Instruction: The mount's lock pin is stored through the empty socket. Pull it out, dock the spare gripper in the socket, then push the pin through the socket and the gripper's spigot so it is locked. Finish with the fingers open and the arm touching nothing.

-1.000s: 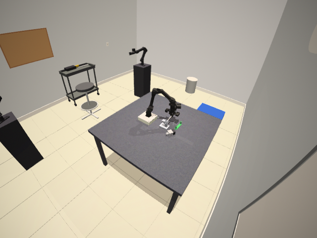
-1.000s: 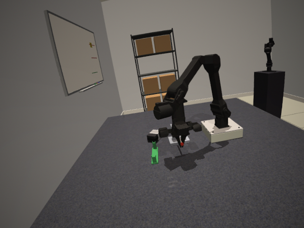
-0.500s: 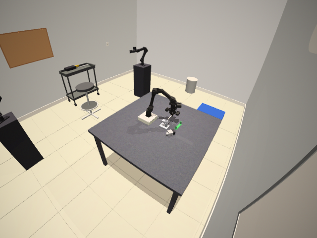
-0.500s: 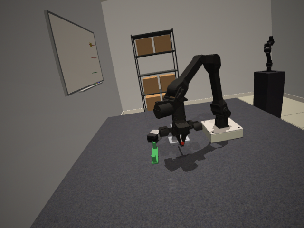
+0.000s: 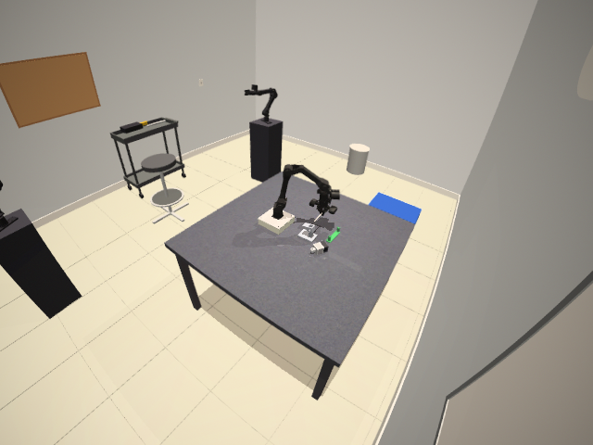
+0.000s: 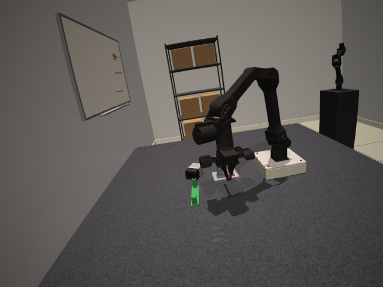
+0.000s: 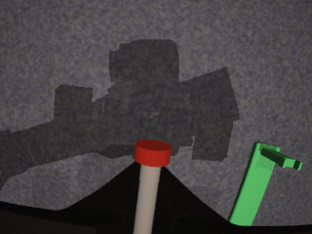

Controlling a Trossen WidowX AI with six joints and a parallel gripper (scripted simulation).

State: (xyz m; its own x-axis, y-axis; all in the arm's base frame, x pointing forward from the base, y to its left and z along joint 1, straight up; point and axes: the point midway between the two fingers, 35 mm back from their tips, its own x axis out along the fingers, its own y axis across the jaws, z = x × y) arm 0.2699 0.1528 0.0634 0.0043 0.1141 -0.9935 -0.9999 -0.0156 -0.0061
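My gripper tip is now 13 cm short of the green cradle, 6 cm to the left of it and 6 cm above it. Also, from my gripper tip: spare gripper (25 cm to the right, 11 cm ahead, 6 cm below); grey mount (17 cm to the right, 3 cm below, 1 cm behind).
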